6 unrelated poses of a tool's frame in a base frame.
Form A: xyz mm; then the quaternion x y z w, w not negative.
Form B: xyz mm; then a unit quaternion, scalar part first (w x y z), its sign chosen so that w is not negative. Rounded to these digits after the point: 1 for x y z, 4 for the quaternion.
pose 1, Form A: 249.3, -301.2, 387.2, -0.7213, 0.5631, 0.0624, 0.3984
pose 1, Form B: 249.3, -301.2, 387.2, 0.3984, -0.7213, 0.5631, 0.0624
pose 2, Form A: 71.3, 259.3, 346.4, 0.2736, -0.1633, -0.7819, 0.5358
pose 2, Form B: 71.3, 259.3, 346.4, 0.5358, 0.2736, -0.1633, -0.7819
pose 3, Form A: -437.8, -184.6, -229.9, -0.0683, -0.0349, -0.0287, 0.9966
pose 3, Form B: -437.8, -184.6, -229.9, 0.9966, -0.0683, -0.0349, -0.0287
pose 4, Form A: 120.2, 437.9, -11.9, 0.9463, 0.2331, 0.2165, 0.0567
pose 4, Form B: 120.2, 437.9, -11.9, 0.0567, 0.9463, 0.2331, 0.2165
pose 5, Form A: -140.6, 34.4, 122.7, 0.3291, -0.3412, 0.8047, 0.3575
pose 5, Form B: -140.6, 34.4, 122.7, 0.3575, 0.3291, -0.3412, 0.8047
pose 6, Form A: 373.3, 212.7, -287.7, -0.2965, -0.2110, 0.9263, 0.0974
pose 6, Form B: 373.3, 212.7, -287.7, 0.0974, -0.2965, -0.2110, 0.9263
